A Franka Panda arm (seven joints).
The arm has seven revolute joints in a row. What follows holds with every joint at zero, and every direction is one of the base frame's. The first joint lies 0.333 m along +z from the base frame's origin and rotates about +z. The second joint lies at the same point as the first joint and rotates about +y. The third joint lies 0.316 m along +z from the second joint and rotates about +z. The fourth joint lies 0.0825 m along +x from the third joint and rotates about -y. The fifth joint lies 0.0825 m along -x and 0.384 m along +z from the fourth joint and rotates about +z. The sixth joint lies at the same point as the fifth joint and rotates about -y. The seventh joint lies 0.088 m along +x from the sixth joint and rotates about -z. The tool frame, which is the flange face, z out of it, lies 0.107 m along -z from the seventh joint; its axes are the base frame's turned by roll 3.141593, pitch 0 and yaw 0 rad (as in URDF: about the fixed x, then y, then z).
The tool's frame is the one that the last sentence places.
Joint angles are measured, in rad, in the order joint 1, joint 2, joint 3, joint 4, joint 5, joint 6, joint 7. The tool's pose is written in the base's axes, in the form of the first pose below.
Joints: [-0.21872, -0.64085, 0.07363, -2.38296, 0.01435, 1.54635, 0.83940]
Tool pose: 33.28 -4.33 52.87 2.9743 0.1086 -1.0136
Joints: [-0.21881, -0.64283, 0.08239, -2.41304, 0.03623, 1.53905, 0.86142]
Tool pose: 32.89 -3.75 51.50 2.9548 0.1401 -1.0362
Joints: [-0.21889, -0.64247, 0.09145, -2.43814, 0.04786, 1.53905, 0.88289]
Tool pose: 32.64 -3.31 50.33 2.9351 0.1565 -1.0566
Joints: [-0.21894, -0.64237, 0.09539, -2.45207, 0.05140, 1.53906, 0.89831]
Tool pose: 32.48 -3.14 49.69 2.9220 0.1627 -1.0720
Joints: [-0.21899, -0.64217, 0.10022, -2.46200, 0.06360, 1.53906, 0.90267]
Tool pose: 32.38 -2.85 49.23 2.9184 0.1750 -1.0765
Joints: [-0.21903, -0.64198, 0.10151, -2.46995, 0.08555, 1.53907, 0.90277]
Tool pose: 32.31 -2.57 48.87 2.9242 0.1962 -1.0806
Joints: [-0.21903, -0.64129, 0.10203, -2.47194, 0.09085, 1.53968, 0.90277]
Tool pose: 32.31 -2.50 48.76 2.9255 0.2013 -1.0814
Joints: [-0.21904, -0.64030, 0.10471, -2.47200, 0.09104, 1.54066, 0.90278]
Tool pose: 32.35 -2.41 48.73 2.9245 0.2003 -1.0796
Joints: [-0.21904, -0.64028, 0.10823, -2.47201, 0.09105, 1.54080, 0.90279]
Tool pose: 32.36 -2.29 48.72 2.9232 0.1986 -1.0770
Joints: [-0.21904, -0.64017, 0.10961, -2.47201, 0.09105, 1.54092, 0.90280]
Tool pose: 32.37 -2.24 48.71 2.9226 0.1980 -1.0760
